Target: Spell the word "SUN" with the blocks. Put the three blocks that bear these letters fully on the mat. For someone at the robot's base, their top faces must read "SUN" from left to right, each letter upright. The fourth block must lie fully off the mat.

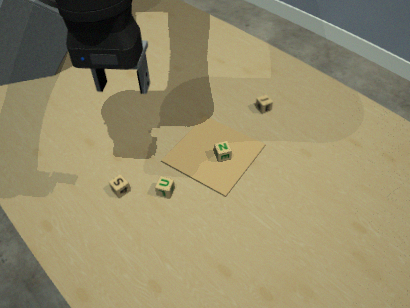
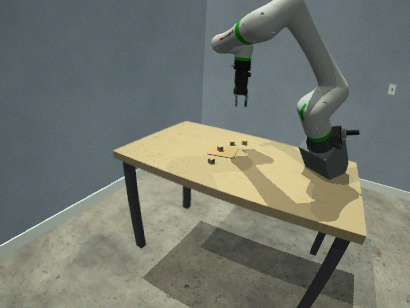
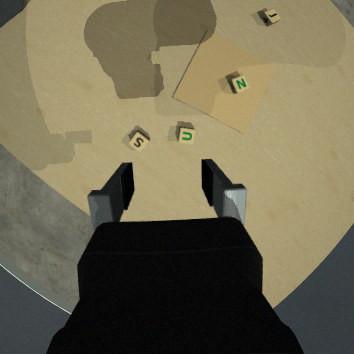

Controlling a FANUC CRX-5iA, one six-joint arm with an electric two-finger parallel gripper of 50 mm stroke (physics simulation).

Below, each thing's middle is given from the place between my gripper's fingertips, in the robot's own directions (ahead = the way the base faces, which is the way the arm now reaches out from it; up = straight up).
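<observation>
Thin wooden mat (image 1: 194, 156) in sight: my gripper 23 cm above it, 14 cm to the right of it, 1 cm short of it.
</observation>
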